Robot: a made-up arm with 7 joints. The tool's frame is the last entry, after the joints.
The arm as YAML. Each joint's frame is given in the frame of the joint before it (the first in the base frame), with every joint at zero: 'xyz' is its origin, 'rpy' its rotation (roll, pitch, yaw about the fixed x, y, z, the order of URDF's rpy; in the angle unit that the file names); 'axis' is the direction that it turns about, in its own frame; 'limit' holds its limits. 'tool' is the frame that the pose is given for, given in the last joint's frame.
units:
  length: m
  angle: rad
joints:
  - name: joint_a
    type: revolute
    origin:
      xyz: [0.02, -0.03, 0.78]
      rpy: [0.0, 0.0, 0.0]
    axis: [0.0, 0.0, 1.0]
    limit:
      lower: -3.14
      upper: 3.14
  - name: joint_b
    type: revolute
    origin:
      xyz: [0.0, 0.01, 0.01]
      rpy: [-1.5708, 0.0, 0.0]
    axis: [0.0, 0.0, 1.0]
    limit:
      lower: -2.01
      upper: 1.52
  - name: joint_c
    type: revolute
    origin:
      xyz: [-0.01, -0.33, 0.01]
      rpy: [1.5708, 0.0, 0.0]
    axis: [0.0, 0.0, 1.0]
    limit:
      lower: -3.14
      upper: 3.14
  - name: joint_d
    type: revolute
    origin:
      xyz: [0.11, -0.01, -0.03]
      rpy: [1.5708, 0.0, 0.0]
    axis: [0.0, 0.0, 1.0]
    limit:
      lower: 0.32
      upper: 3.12
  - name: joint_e
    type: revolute
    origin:
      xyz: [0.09, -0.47, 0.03]
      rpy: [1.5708, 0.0, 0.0]
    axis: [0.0, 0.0, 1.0]
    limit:
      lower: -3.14
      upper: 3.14
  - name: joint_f
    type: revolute
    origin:
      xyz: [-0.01, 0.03, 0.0]
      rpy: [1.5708, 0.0, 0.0]
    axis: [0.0, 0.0, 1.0]
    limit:
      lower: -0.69
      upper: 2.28
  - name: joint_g
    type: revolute
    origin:
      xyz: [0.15, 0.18, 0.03]
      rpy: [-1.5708, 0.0, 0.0]
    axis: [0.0, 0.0, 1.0]
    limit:
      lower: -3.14
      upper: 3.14
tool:
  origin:
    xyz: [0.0, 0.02, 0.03]
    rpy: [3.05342, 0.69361, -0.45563]
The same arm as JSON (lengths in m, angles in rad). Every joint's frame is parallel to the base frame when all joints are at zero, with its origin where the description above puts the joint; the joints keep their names.
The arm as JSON. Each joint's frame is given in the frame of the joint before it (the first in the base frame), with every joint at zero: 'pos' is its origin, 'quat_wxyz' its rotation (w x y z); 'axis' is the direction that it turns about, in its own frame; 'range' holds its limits. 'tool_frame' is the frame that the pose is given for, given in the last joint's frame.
{"length_unit": "m", "angle_unit": "rad", "joints": [
  {"joint": "joint_a", "pos": [0.02, -0.03, 0.78], "quat_wxyz": [1.0, 0.0, 0.0, 0.0], "axis": "+z", "range": [-3.14, 3.14]},
  {"joint": "joint_b", "pos": [0.0, 0.01, 0.01], "quat_wxyz": [1.0, 0.0, 0.0, 0.0], "axis": "+y", "range": [-2.01, 1.52]},
  {"joint": "joint_c", "pos": [-0.01, 0.01, 0.33], "quat_wxyz": [1.0, 0.0, 0.0, 0.0], "axis": "+z", "range": [-3.14, 3.14]},
  {"joint": "joint_d", "pos": [0.11, -0.01, -0.03], "quat_wxyz": [1.0, 0.0, 0.0, 0.0], "axis": "-y", "range": [0.32, 3.12]},
  {"joint": "joint_e", "pos": [0.09, -0.03, -0.47], "quat_wxyz": [1.0, 0.0, 0.0, 0.0], "axis": "-z", "range": [-3.14, 3.14]},
  {"joint": "joint_f", "pos": [-0.01, -0.03, 0.0], "quat_wxyz": [1.0, 0.0, 0.0, 0.0], "axis": "+y", "range": [-0.69, 2.28]},
  {"joint": "joint_g", "pos": [0.15, 0.03, -0.18], "quat_wxyz": [1.0, 0.0, 0.0, 0.0], "axis": "-z", "range": [-3.14, 3.14]}
], "tool_frame": {"pos": [0.0, -0.02, -0.03], "quat_wxyz": [0.918657, 0.036317, -0.340153, 0.197603]}}

